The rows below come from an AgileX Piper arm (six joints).
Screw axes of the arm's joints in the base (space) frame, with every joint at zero. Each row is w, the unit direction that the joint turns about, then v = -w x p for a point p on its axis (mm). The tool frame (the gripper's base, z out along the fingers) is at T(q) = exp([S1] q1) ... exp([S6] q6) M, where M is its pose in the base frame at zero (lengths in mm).
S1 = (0, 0, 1, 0, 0, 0)
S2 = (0, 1, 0, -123, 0, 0)
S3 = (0, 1, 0, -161.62, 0, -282.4)
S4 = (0.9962, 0, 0.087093, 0, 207.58, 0)
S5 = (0, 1, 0, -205.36, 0, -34.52)
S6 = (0.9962, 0, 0.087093, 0, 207.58, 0)
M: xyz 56.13 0 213.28 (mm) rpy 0 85 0 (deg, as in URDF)
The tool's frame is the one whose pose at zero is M.
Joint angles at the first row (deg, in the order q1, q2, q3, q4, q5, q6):
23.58 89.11 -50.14 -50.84 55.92 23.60
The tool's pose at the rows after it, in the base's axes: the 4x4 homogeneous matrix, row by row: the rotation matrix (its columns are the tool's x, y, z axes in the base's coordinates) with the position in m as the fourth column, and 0 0 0 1 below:
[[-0.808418 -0.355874 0.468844 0.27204], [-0.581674 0.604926 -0.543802 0.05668], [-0.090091 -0.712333 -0.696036 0.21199], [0 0 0 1]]
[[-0.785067 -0.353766 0.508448 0.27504], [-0.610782 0.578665 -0.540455 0.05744], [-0.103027 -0.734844 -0.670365 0.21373], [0 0 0 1]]
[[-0.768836 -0.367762 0.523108 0.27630], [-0.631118 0.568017 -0.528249 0.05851], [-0.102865 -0.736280 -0.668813 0.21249], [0 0 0 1]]
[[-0.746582 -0.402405 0.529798 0.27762], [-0.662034 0.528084 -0.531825 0.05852], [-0.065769 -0.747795 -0.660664 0.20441], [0 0 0 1]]
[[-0.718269 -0.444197 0.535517 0.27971], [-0.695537 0.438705 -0.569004 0.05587], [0.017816 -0.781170 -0.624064 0.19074], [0 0 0 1]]
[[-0.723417 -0.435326 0.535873 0.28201], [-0.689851 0.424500 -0.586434 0.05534], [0.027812 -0.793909 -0.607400 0.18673], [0 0 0 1]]
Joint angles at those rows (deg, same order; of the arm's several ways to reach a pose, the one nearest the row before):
24.84 89.75 -48.58 -57.16 55.26 26.36
24.99 89.75 -48.42 -60.28 54.24 27.44
24.99 89.89 -48.22 -61.08 53.08 27.15
24.99 91.09 -47.27 -63.33 52.17 26.99
24.99 93.63 -45.65 -68.68 52.79 27.97
24.99 94.84 -45.62 -70.44 53.55 29.78

